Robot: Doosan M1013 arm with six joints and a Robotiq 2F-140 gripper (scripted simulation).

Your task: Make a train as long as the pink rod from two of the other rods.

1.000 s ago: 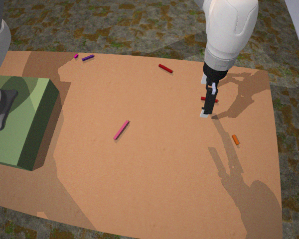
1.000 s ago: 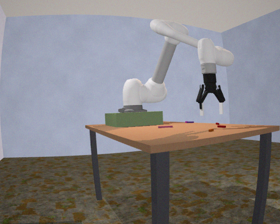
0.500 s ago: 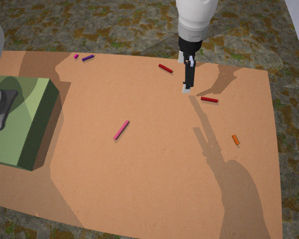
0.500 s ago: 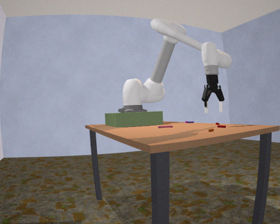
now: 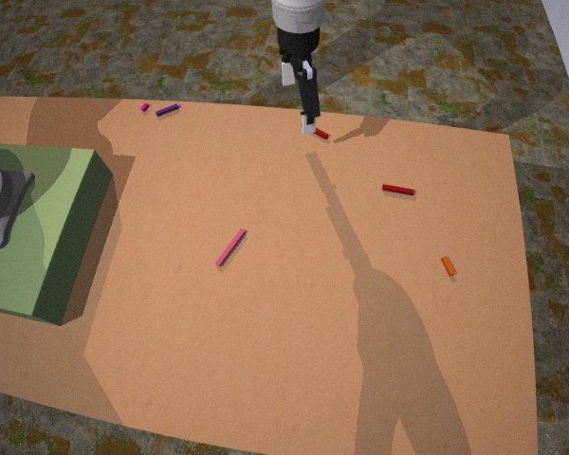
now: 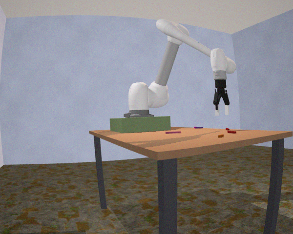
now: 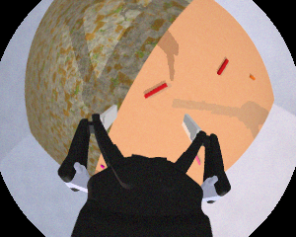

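Now: hand 410 mm past the magenta rod, 50 mm to the right of it and 100 mm above it. The rest, counted from my hand: purple rod (340 mm behind, 40 mm to the left, 100 mm below); then orange rod (340 mm ahead, 300 mm to the right, 100 mm below); then pink rod (100 mm behind, 310 mm to the right, 100 mm below).
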